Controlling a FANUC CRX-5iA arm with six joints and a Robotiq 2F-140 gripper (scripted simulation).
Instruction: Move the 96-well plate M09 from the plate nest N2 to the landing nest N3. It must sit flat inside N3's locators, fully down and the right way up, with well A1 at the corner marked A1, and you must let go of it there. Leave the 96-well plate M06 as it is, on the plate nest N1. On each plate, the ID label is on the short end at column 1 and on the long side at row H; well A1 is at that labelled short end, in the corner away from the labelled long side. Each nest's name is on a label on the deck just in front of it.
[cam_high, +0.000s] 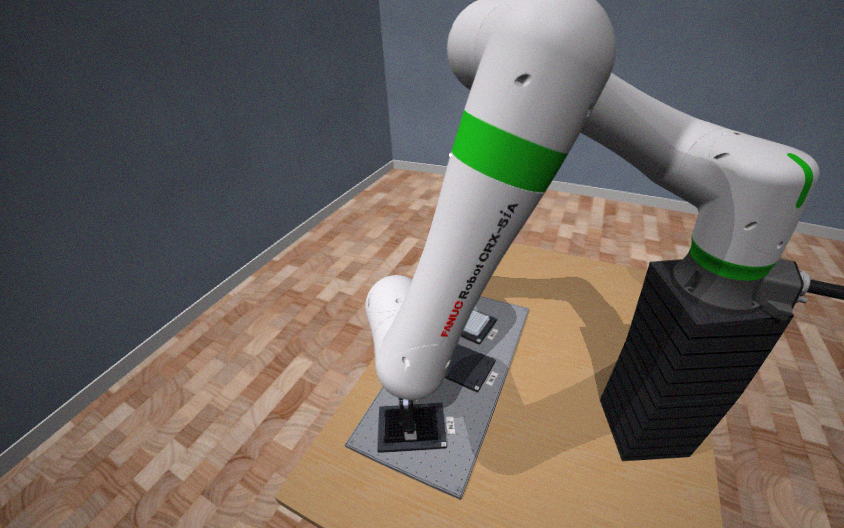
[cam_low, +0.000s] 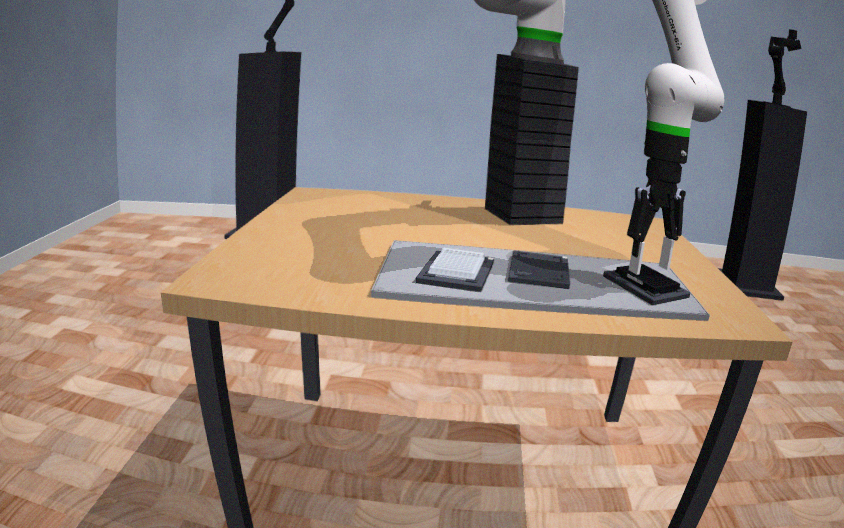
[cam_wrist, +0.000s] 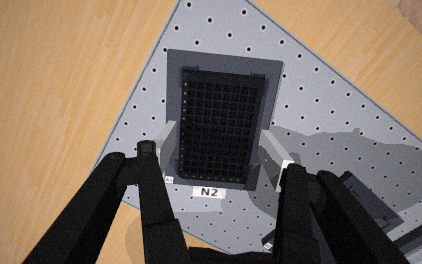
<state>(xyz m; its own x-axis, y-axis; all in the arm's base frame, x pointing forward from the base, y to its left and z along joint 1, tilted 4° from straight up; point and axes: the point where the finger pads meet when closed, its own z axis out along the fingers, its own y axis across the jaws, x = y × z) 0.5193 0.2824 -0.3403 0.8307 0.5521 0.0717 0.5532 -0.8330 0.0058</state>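
My hand is 4 cm above the black 96-well plate M09. Round my hand: N2 label: 8 cm behind, 5 cm to the right, 6 cm below; plate nest N2: 6 cm below; landing nest N3: 2 cm behind, 23 cm to the right, 6 cm below.
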